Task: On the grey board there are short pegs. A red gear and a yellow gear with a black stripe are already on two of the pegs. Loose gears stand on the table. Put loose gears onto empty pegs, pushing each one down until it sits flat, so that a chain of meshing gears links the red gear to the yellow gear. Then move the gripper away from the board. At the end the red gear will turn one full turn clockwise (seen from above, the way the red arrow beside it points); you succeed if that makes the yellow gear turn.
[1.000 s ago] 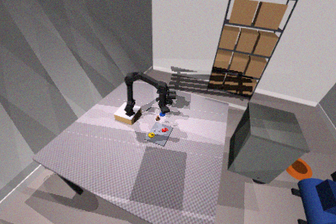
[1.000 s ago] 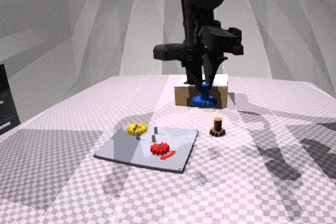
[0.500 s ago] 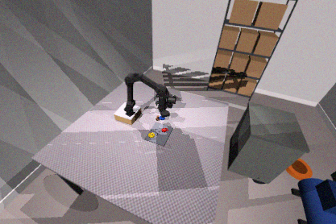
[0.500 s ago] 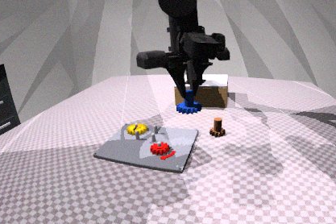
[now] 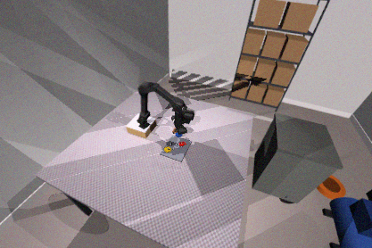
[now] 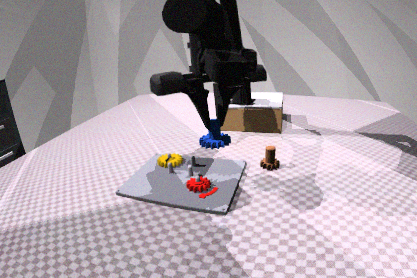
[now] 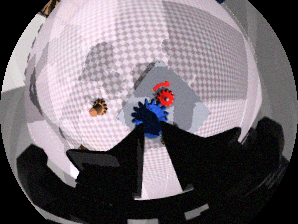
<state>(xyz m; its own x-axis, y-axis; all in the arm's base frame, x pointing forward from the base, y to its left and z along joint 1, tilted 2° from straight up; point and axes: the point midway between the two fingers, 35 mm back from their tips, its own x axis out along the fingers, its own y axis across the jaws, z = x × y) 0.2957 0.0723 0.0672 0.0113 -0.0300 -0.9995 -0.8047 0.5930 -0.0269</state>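
My gripper tip is 100 mm above the grey board, 60 mm to the left of it and 20 mm short of it. Also, from my gripper tip: blue gear (10 mm below); then red gear (90 mm below, 40 mm ahead, 20 mm to the right); then red arrow (100 mm below, 50 mm ahead, 10 mm to the left).
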